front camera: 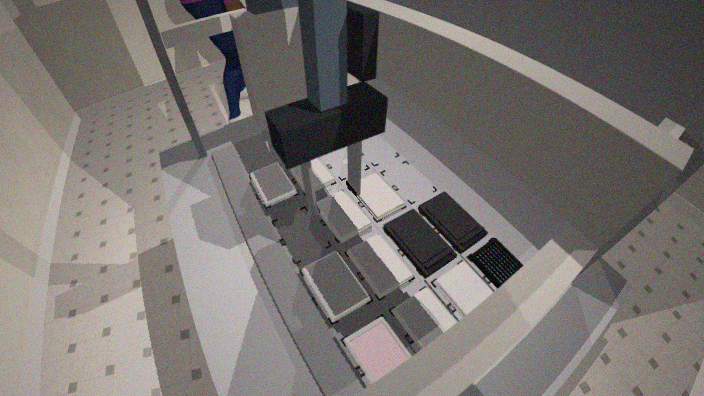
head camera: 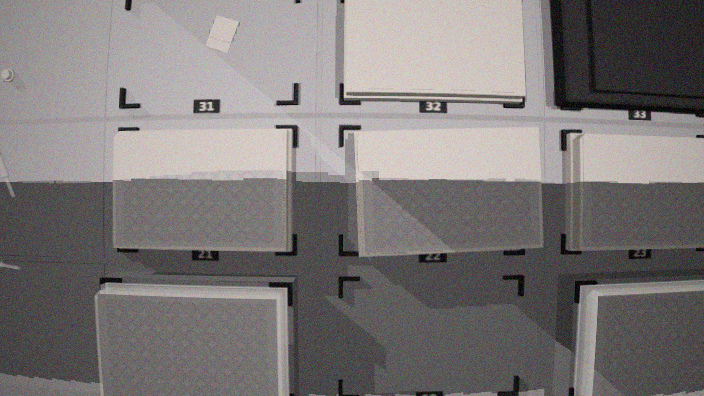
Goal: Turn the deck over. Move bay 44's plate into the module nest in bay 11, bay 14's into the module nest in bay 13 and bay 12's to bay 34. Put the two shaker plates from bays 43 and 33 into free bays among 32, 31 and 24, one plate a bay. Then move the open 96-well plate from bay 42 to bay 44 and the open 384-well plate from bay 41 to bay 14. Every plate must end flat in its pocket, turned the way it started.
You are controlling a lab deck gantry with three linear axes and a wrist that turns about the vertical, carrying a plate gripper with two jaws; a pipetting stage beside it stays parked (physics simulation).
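Places are measured from the robot's base along level axes (x ahead, y left, z up), in centimetres.
Where they show: gripper, between the fingertips: [front camera: 333, 198]; robot's base, origin of its link: [front camera: 252, 181] [head camera: 129, 385].
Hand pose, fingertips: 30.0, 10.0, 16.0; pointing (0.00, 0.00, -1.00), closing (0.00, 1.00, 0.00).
Note:
Each offset is from my fingertips to the top centre of the thing, as dx, dy, dz. "pt": to the spot under its first point.
My gripper [front camera: 334, 206] is open and empty, jaws apart above the deck around bays 22 and 32; it does not show in the head view. The pink open 384-well plate @(+25.6, -5.7, -13.1) [front camera: 377, 350] lies in bay 14, the dark gridded open 96-well plate @(+25.6, +26.4, -13.1) [front camera: 496, 262] in bay 44. Pale plates sit in bay 11 @(pt -22.2, -5.8, -12.7) [front camera: 273, 184] [head camera: 190, 340], bay 13 @(pt +9.8, -5.7, -12.6) [front camera: 336, 285] [head camera: 650, 345], bay 34 @(pt +24.1, +15.5, -13.1) [front camera: 464, 287], bay 32 @(pt -5.9, +16.3, -14.5) [front camera: 381, 195] [head camera: 434, 45] and bay 24 @(pt +23.9, +3.3, -13.1) [front camera: 417, 320]. The black shakers in bay 43 @(+9.6, +26.5, -12.9) [front camera: 452, 220] and bay 33 @(+9.6, +15.8, -12.9) [front camera: 420, 242] [head camera: 645, 50] carry no visible plate.
Lidded plates stand in bay 21 @(pt -23.3, +3.6, -14.6) [head camera: 200, 210], bay 22 @(pt -6.5, +3.7, -14.3) [head camera: 450, 210] and bay 23 @(pt +9.8, +3.6, -14.6) [front camera: 375, 267] [head camera: 640, 210]; bay 22's looks slightly askew. A small pale scrap @(-22.6, +16.5, -15.9) [head camera: 223, 34] lies in bay 31. Bay 12 shows its corner marks. A dark column [front camera: 362, 45] stands behind the gripper.

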